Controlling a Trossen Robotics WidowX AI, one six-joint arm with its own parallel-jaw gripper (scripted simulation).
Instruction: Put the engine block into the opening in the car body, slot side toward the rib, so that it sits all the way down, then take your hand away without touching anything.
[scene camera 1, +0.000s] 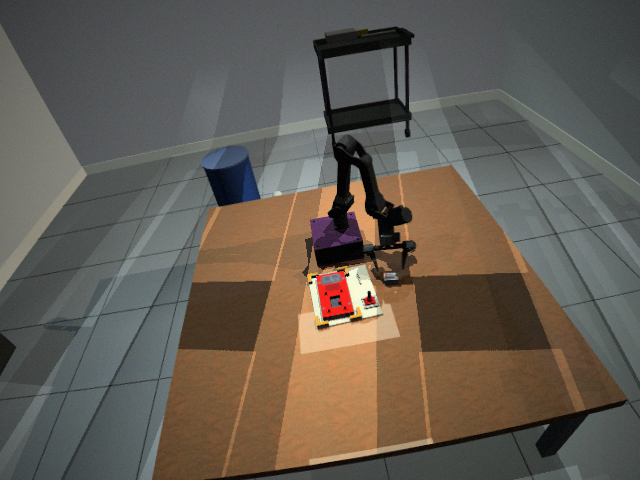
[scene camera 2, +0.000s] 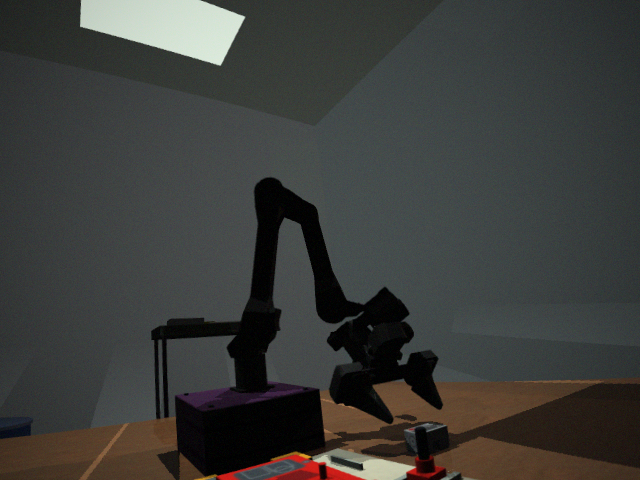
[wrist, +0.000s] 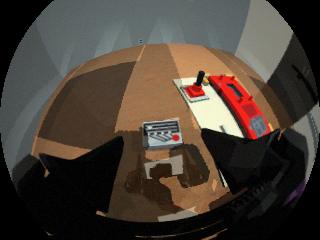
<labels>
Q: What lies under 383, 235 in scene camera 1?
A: My gripper.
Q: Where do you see a grey engine block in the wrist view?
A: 164, 134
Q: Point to my gripper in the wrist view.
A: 163, 136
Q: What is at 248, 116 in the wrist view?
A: A red car body.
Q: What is my gripper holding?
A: Nothing.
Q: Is my gripper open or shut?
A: Open.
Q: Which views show my gripper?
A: Scene camera 1, scene camera 2 and the wrist view: all of them.
</labels>
